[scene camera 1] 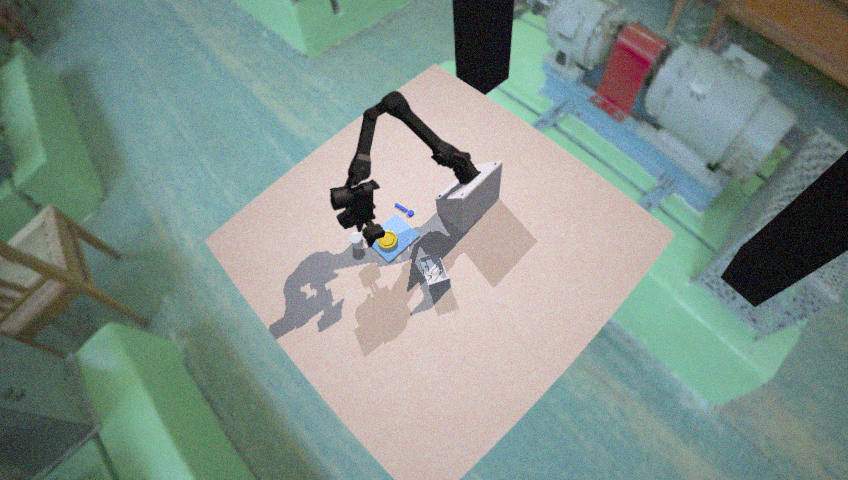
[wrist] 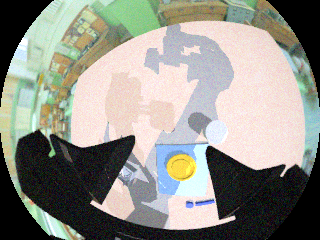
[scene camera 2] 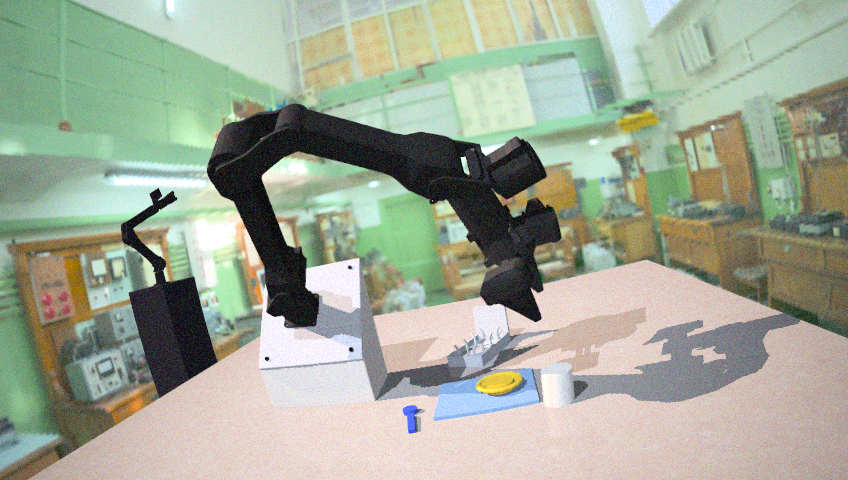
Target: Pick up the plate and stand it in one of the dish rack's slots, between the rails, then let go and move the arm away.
Scene:
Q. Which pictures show my gripper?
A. Scene camera 1, the wrist view and scene camera 2: all of them.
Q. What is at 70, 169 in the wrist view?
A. My gripper.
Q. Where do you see a blue mat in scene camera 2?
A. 456, 399

